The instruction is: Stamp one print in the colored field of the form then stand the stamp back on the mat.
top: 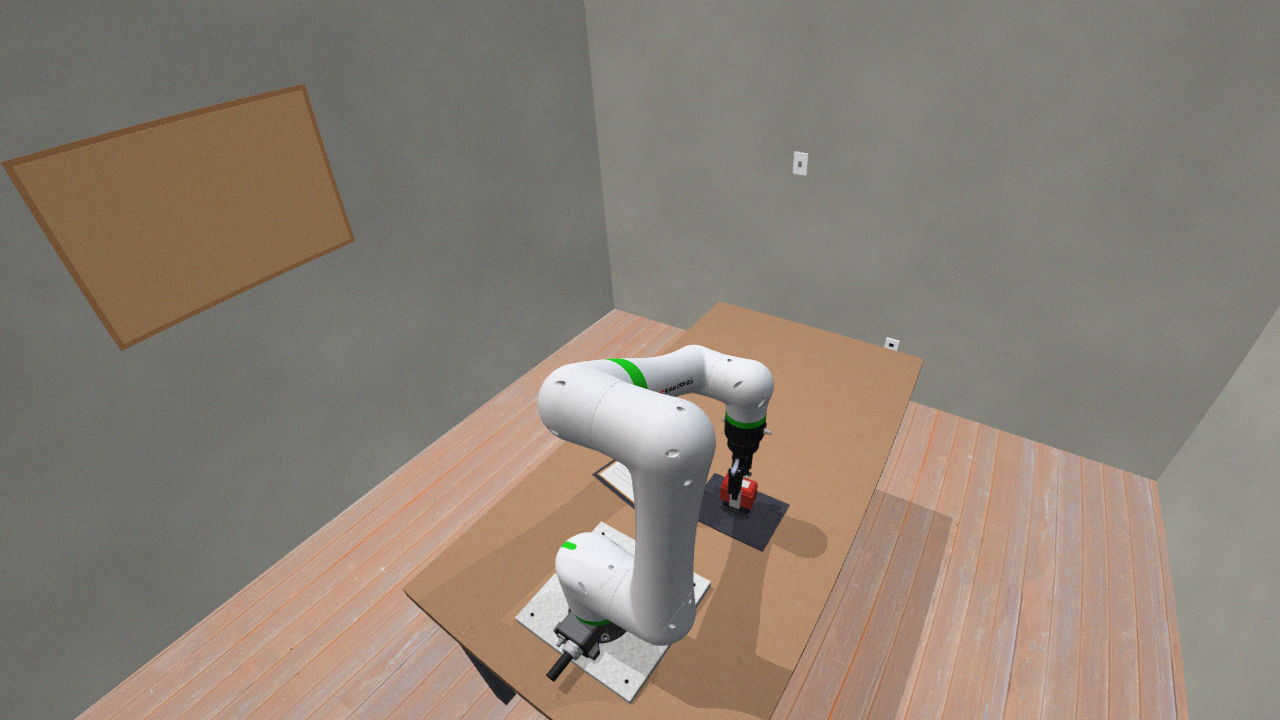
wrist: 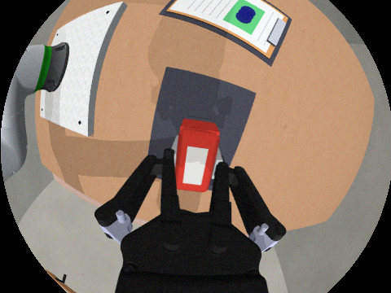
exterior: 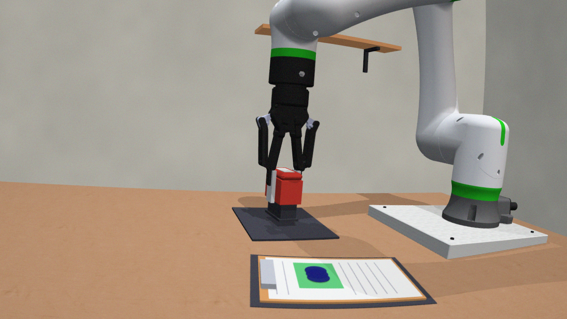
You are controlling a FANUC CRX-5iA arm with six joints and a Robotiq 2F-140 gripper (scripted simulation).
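The dark mat is 80 mm below my hand. The rest, counted from my hand: clipboard 10 mm ahead, 300 mm to the left, 70 mm below; then red stamp 20 mm below; then black foot 50 mm below.
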